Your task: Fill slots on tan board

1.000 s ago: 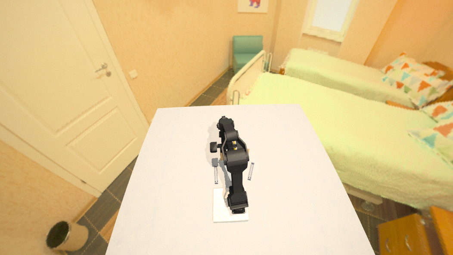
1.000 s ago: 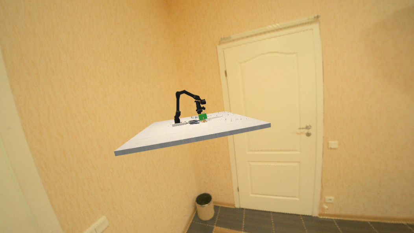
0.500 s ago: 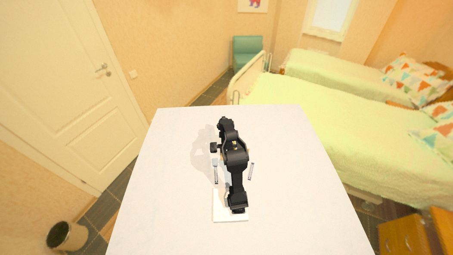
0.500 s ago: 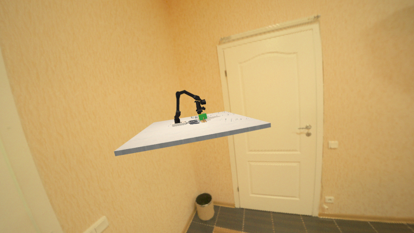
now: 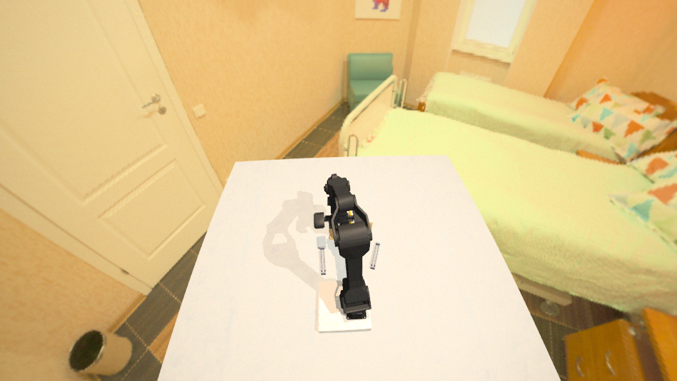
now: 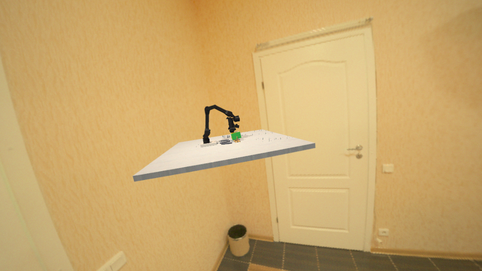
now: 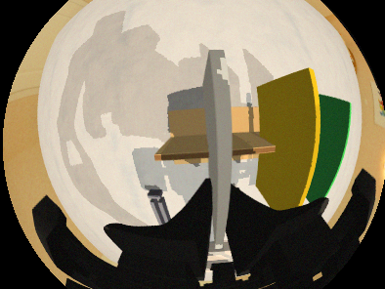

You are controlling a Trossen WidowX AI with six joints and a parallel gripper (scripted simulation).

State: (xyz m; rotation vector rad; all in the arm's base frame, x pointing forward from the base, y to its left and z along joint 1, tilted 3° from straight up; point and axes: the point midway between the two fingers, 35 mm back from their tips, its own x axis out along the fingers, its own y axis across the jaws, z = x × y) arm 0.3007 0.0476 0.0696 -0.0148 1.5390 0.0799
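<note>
The yellow board lies 3 cm ahead of my gripper tip and 5 cm to the right of it. Also, from my gripper tip: tan board (3 cm ahead, 5 cm to the right, 3 cm below); then green board (3 cm ahead, 10 cm to the right).
</note>
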